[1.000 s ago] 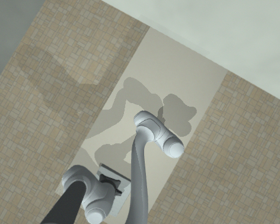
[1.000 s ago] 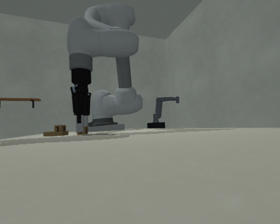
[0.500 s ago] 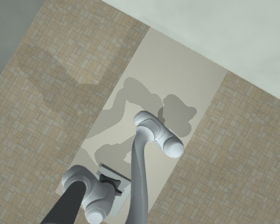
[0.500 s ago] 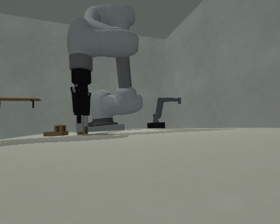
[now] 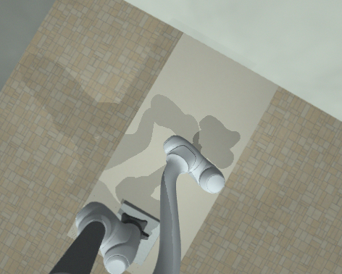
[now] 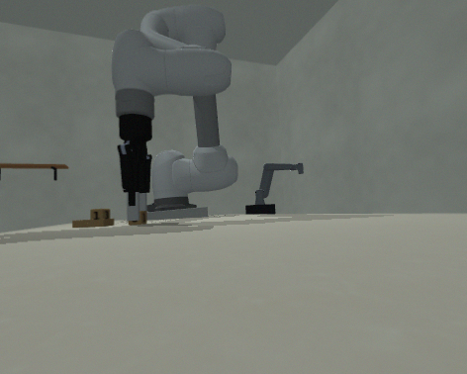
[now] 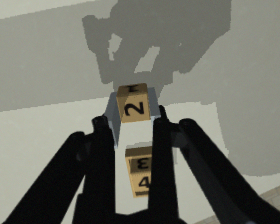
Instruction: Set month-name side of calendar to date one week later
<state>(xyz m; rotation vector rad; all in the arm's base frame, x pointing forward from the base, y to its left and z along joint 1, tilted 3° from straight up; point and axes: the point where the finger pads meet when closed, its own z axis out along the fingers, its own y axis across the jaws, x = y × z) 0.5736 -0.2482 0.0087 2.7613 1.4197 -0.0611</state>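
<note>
Now: hand 30 mm above the wooden cube. Round my hand: tray (60 mm behind, 90 mm to the right, 30 mm below).
</note>
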